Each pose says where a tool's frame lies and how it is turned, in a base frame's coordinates. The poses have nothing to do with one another.
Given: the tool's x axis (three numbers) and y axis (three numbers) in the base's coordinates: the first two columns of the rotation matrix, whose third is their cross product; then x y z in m.
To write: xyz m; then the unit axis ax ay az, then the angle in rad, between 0 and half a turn. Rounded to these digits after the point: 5 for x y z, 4 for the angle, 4 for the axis.
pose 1, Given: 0.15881, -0.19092, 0.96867, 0.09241, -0.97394, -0.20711, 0.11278, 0.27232, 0.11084
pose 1, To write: 0.11278, 0.27232, 0.11084, -0.7578, 0.0329, -0.6516, 2.9224
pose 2, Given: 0.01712, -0.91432, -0.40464, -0.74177, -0.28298, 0.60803, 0.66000, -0.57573, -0.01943
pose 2, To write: 0.66000, -0.57573, -0.01943, 0.7087, -0.5918, -0.3842, 2.9151
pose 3, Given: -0.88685, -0.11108, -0.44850, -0.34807, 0.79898, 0.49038, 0.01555, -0.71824, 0.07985
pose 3, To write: 0.01555, -0.71824, 0.07985, -0.1265, 0.9461, 0.2980, 2.7327
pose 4, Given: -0.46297, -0.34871, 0.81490, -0.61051, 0.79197, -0.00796, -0.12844, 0.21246, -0.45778
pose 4, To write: -0.12844, 0.21246, -0.45778, 0.3160, -0.9338, 0.1677, 2.2463
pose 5, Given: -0.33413, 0.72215, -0.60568, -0.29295, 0.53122, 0.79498, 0.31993, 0.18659, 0.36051
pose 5, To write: 0.31993, 0.18659, 0.36051, 0.1906, 0.8133, 0.5498, 1.9654
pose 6, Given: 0.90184, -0.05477, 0.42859, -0.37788, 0.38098, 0.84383, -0.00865, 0.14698, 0.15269
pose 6, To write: -0.00865, 0.14698, 0.15269, 0.9269, -0.3348, 0.1695, 1.2631
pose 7, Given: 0.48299, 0.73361, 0.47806, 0.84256, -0.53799, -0.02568, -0.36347, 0.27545, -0.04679
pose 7, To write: -0.36347, 0.27545, -0.04679, -0.8585, -0.4668, -0.2122, 2.8819
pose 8, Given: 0.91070, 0.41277, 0.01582, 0.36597, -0.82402, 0.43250, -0.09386, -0.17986, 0.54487
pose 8, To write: -0.09386, -0.17986, 0.54487, 0.9763, 0.2091, 0.0557, 2.7079
